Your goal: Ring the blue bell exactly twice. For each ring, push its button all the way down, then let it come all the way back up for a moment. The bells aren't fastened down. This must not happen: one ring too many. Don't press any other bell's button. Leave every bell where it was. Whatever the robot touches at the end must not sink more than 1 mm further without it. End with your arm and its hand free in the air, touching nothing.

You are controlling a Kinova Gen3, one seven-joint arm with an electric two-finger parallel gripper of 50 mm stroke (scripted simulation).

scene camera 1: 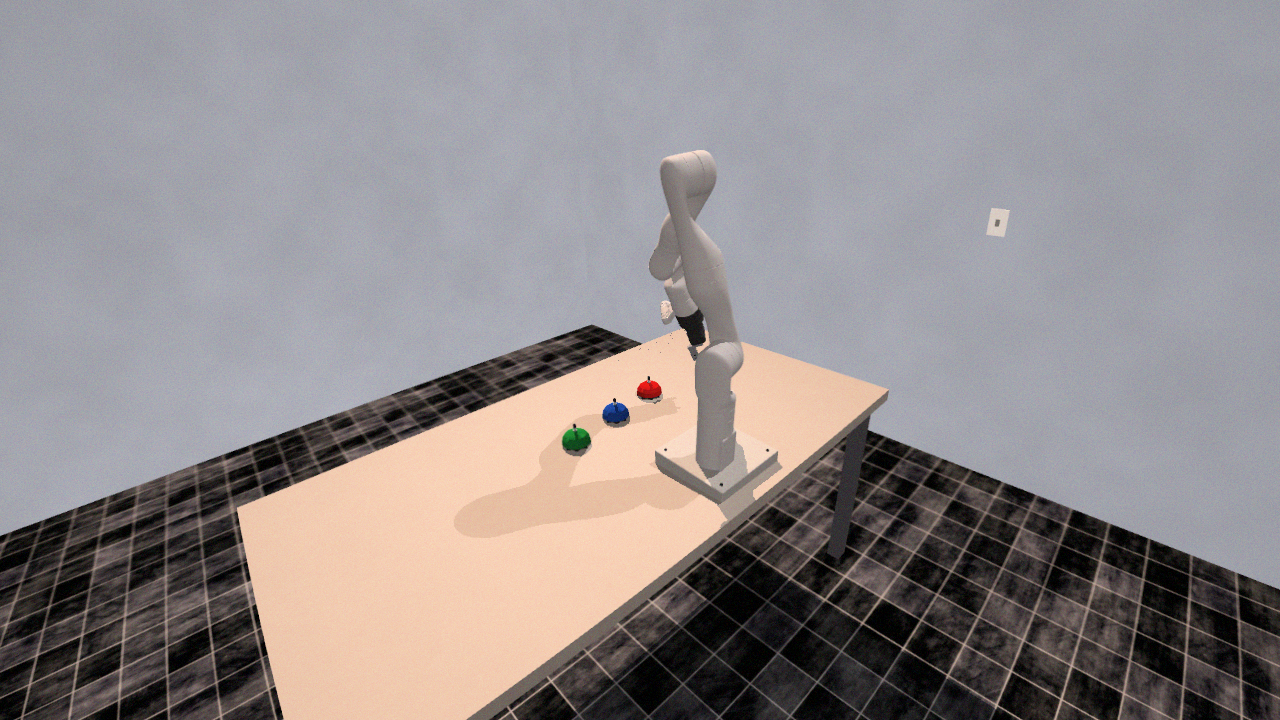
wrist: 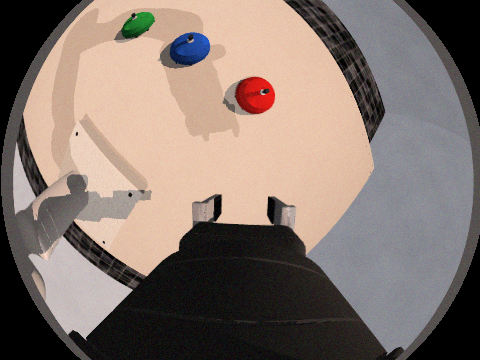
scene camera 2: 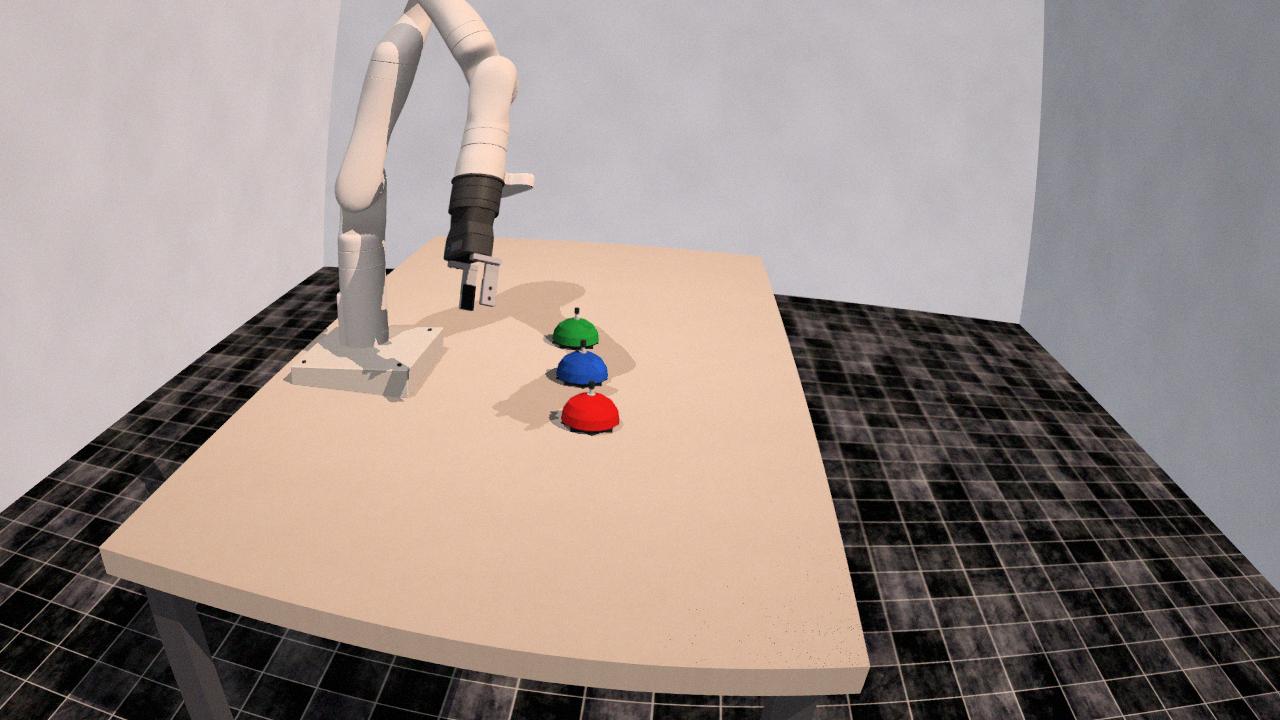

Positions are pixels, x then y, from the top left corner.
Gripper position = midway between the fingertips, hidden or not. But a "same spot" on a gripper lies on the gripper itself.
Labels:
my gripper: scene camera 1 696,352; wrist; scene camera 2
same spot on my gripper: (wrist: 209,210) = (scene camera 2: 472,273)

